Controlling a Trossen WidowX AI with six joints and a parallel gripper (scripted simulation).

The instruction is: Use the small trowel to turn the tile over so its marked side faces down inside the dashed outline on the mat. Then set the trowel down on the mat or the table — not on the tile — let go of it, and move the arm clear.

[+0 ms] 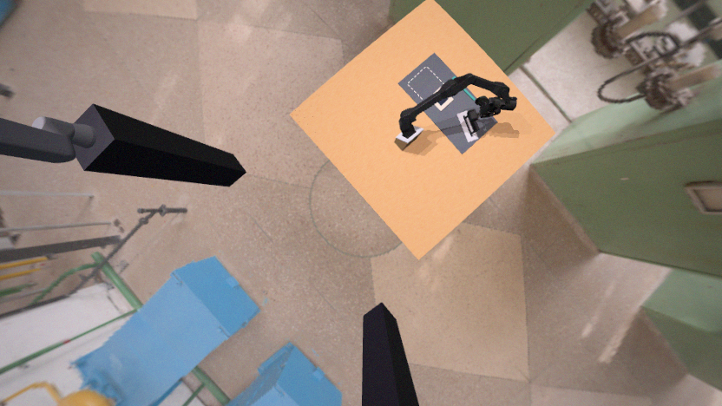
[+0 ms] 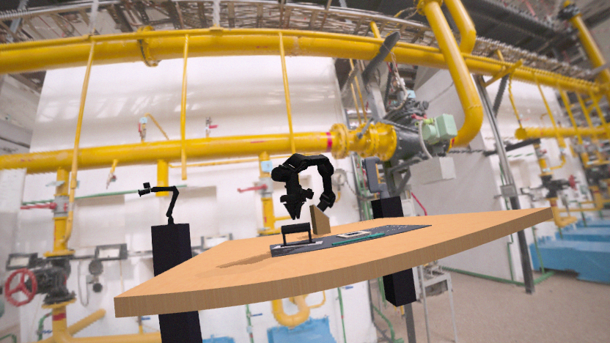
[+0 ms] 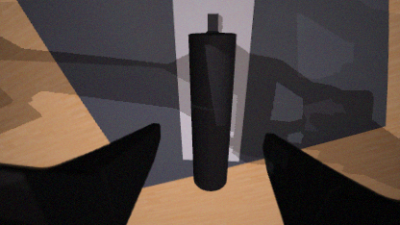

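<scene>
Right now the small trowel is 10 mm to the left of my gripper tip and 70 mm below it. Round my gripper tip: grey mat: 200 mm to the left, 130 mm below; then teal trowel: 140 mm ahead, 230 mm to the left, 100 mm below; then tile: 30 mm behind, 250 mm to the left, 100 mm below.
</scene>
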